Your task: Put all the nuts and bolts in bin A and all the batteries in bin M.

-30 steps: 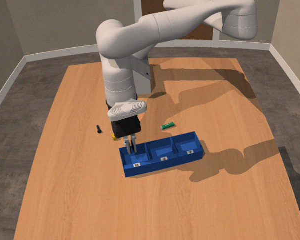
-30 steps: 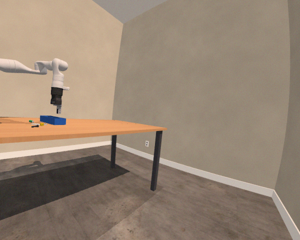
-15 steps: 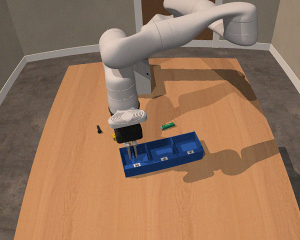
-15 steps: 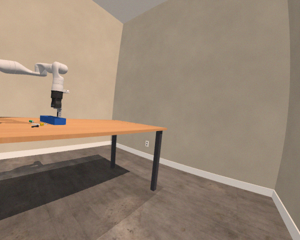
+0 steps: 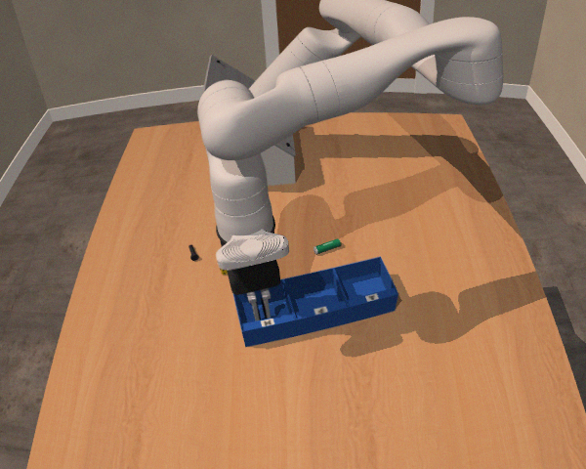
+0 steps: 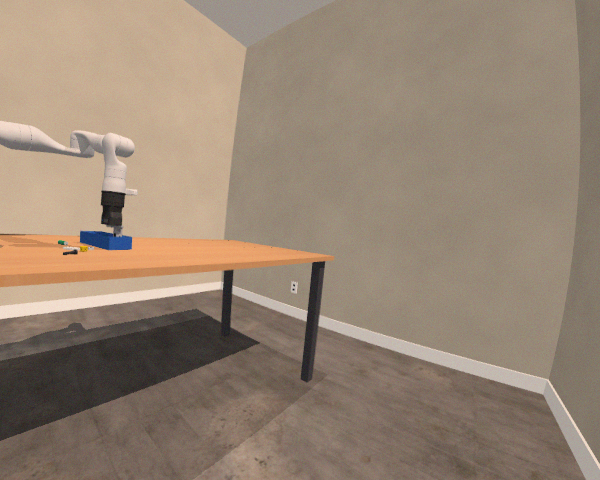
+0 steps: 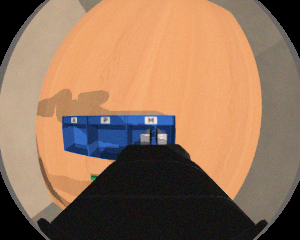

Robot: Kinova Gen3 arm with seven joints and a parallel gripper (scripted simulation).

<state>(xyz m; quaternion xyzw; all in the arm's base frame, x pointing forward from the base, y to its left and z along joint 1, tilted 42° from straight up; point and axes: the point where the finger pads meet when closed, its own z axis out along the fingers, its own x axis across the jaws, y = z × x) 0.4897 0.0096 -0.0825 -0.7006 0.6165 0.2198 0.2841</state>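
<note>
Now: hand 2 cm past the blue three-compartment bin, 9 cm to the right of it and 2 cm above it. From my hand the other things lie so: silver nut 9 cm behind, 2 cm to the right, 3 cm below; yellow die 12 cm behind, 6 cm to the right, 3 cm below; white domino 15 cm behind, 1 cm to the right, 3 cm below.
</note>
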